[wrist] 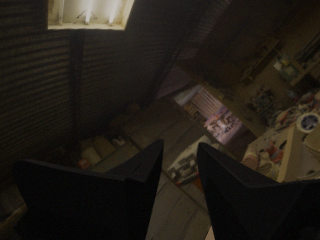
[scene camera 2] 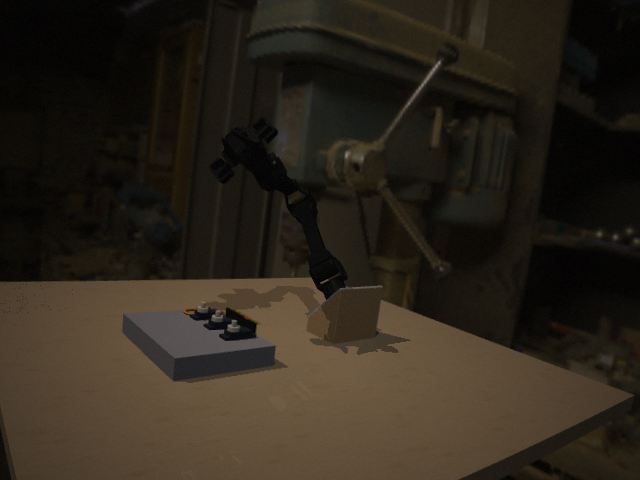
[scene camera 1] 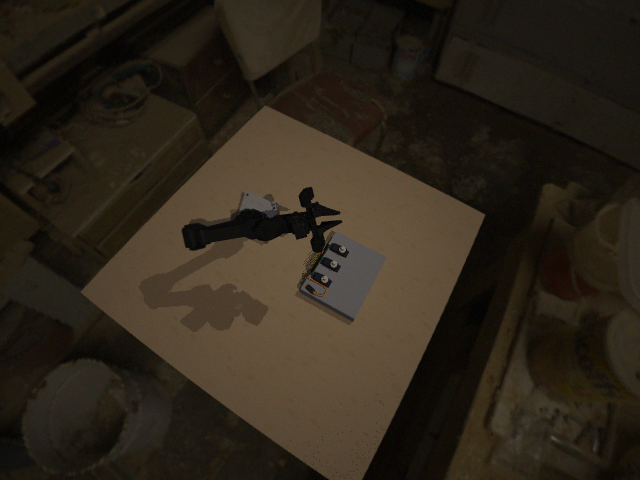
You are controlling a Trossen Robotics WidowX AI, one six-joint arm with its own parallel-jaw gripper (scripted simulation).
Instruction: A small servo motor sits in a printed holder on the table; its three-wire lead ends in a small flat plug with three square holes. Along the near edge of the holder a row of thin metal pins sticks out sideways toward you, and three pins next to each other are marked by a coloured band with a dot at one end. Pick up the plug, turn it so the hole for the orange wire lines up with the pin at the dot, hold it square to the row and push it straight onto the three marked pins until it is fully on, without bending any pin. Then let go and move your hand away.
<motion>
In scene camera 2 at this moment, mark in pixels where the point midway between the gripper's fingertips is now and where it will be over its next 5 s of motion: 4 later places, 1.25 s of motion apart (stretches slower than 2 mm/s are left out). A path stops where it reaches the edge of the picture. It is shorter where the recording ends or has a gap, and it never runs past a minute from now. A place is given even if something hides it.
The gripper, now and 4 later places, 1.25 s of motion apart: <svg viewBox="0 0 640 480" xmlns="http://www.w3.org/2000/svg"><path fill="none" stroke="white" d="M226 134L200 188L189 229L192 266L200 290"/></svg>
</motion>
